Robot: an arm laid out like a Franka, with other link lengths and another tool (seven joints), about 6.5 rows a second.
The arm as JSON. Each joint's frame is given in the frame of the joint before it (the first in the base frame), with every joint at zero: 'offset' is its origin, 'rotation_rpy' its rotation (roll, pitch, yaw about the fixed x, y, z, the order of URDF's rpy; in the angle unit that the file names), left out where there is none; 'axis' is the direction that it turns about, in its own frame. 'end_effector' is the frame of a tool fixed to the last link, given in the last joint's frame.
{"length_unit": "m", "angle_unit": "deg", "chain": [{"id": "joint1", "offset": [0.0, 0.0, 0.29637], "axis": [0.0, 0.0, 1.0]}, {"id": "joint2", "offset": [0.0, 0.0, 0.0], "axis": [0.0, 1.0, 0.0]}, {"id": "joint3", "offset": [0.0, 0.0, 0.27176], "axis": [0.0, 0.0, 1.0]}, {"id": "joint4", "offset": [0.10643, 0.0, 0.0], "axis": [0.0, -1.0, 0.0]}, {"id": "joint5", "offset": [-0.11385, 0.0, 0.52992], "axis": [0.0, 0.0, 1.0]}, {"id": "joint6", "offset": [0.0, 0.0, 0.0], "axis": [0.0, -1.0, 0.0]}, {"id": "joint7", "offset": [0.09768, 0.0, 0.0], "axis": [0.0, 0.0, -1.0]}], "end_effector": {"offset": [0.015, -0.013, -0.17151], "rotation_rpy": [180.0, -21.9, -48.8]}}
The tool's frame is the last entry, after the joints.
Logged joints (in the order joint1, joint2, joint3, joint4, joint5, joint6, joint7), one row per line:
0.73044, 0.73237, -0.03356, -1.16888, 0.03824, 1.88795, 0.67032
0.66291, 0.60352, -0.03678, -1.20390, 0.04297, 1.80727, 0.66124
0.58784, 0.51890, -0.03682, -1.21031, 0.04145, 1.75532, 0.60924
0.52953, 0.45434, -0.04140, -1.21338, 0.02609, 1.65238, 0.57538
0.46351, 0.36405, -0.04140, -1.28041, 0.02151, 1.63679, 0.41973
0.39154, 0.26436, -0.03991, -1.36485, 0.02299, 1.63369, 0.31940
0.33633, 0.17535, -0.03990, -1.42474, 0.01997, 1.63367, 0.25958
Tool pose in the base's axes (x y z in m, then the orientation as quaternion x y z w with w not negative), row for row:
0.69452, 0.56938, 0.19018, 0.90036, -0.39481, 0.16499, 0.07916
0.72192, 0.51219, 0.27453, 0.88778, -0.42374, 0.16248, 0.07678
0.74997, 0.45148, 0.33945, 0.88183, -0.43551, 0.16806, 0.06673
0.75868, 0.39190, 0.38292, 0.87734, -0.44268, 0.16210, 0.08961
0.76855, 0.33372, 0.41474, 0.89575, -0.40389, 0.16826, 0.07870
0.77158, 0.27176, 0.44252, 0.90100, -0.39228, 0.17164, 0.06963
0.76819, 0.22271, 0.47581, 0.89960, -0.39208, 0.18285, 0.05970
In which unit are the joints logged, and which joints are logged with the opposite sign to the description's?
The joints are logged in radians. Opposite sign: none.
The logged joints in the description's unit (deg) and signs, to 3 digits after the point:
41.851, 41.962, -1.923, -66.972, 2.191, 108.172, 38.407
37.982, 34.579, -2.107, -68.978, 2.462, 103.549, 37.886
33.681, 29.731, -2.110, -69.346, 2.375, 100.572, 34.907
30.340, 26.032, -2.372, -69.522, 1.495, 94.674, 32.967
26.557, 20.859, -2.372, -73.362, 1.232, 93.781, 24.049
22.434, 15.147, -2.287, -78.200, 1.317, 93.604, 18.300
19.270, 10.047, -2.286, -81.632, 1.144, 93.602, 14.873

